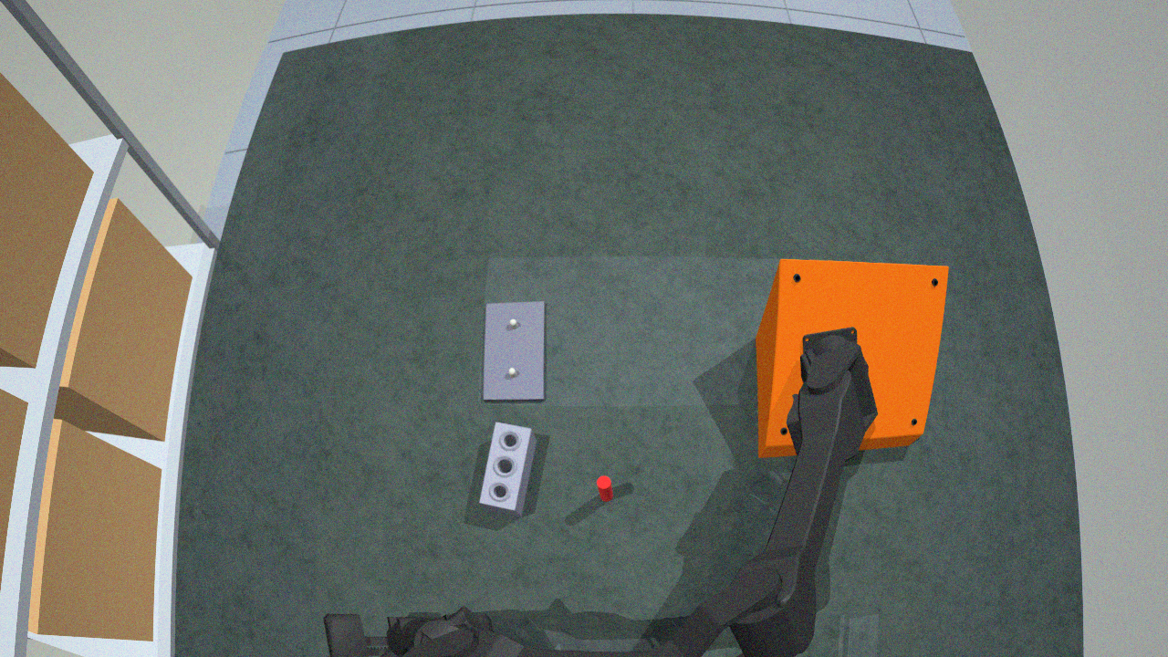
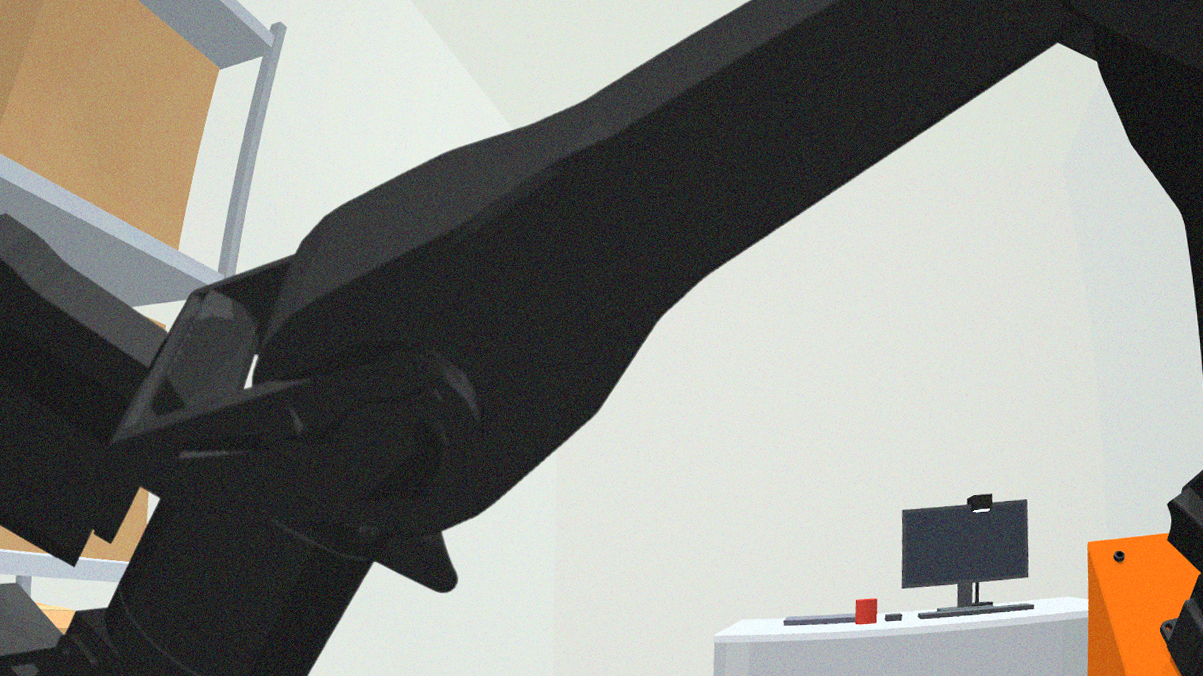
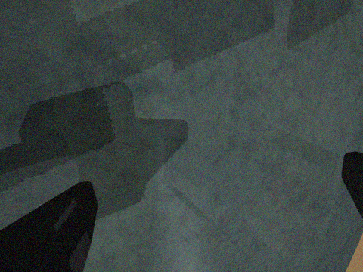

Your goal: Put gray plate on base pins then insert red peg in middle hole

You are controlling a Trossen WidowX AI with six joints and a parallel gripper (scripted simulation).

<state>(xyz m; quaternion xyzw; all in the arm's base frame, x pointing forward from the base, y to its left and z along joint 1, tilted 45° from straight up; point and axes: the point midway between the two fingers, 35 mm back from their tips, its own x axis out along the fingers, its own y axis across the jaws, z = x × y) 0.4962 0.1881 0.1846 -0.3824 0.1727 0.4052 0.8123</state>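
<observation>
Now: the gray plate 160 mm behind my gripper tip, 210 mm to the right of it and 10 mm below it. From my gripper tip the other things lie so: gray base 170 mm behind, 360 mm to the right, 40 mm below; then red peg 260 mm behind, 170 mm to the right, 10 mm below.
</observation>
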